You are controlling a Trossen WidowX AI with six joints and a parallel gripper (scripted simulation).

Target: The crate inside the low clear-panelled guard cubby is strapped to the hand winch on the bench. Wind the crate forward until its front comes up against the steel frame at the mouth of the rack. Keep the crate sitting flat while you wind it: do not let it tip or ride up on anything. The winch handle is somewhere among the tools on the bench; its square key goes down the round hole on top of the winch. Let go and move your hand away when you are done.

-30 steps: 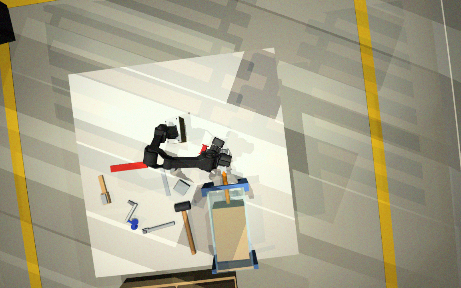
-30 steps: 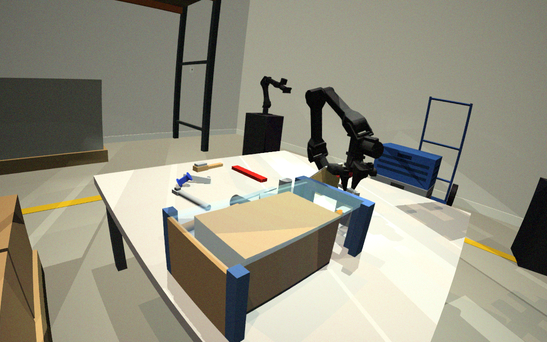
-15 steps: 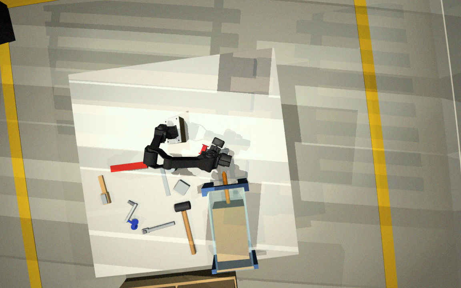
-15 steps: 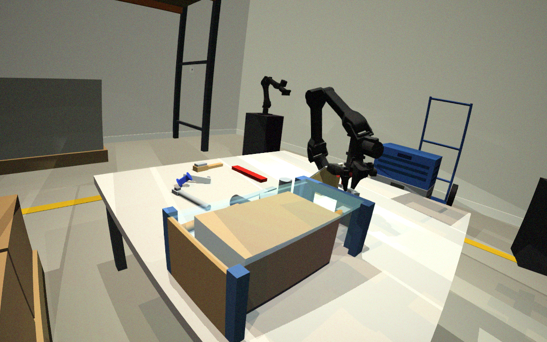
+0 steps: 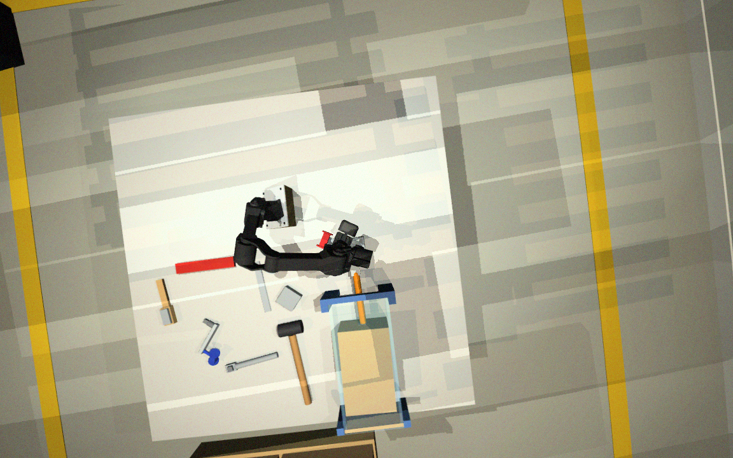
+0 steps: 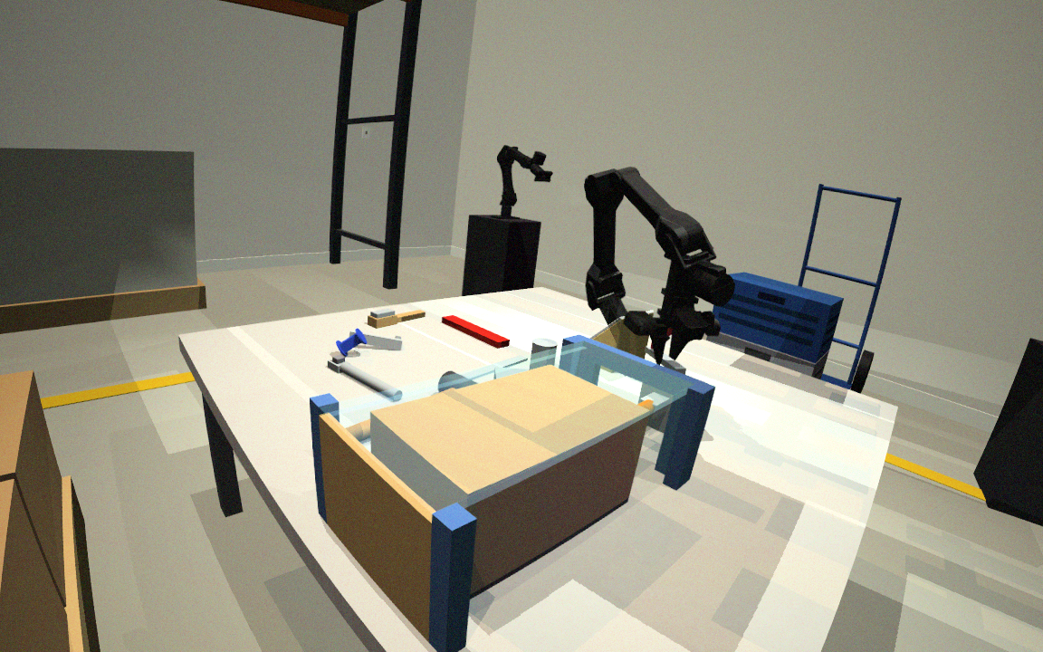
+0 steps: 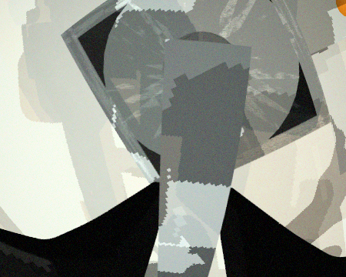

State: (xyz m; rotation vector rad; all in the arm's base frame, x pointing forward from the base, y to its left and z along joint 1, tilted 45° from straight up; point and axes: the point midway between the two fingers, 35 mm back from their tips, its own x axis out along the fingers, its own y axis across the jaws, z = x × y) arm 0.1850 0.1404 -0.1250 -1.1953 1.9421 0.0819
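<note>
My gripper tip is 30 mm past the red knob, 40 mm to the left of it and 50 mm below it. From my gripper tip the other things lie so: grey block: 150 mm ahead, 250 mm to the right, 80 mm below; then winch: 10 mm ahead, 30 mm to the left, 70 mm below; then red-knobbed winch handle: 10 mm behind, 10 mm to the right, 20 mm above.
</note>
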